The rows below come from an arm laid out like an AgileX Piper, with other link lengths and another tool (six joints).
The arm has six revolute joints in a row. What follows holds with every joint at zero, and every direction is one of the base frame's.
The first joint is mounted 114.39 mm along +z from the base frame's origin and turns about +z.
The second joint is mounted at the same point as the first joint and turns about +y.
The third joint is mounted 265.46 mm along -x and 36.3 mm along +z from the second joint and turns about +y.
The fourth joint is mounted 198.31 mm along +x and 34.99 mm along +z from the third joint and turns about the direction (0.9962, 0, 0.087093).
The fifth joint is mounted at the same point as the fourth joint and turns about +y.
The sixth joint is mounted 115.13 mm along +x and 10.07 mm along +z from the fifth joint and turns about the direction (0.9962, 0, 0.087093).
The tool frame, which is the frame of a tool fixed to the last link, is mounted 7.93 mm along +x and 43 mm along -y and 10.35 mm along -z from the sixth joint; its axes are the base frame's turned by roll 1.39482, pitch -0.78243 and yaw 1.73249 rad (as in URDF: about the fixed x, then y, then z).
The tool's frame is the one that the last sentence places.
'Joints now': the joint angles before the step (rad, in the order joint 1, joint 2, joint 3, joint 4, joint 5, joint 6). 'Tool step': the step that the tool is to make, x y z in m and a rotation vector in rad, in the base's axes. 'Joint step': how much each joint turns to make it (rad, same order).
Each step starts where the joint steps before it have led.
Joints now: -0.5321, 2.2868, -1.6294, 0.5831, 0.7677, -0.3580
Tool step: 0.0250, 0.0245, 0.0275, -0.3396, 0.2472, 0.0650
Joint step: 0.2125, 0.0515, -0.2228, -0.6368, 0.1645, 0.4996
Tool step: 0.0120, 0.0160, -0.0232, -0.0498, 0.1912, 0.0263
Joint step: 0.0739, 0.1593, -0.1972, -0.1112, 0.2152, 0.0676
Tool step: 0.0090, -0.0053, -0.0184, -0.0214, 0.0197, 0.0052
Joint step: 0.0001, 0.0907, -0.0993, -0.0258, 0.0228, 0.0001
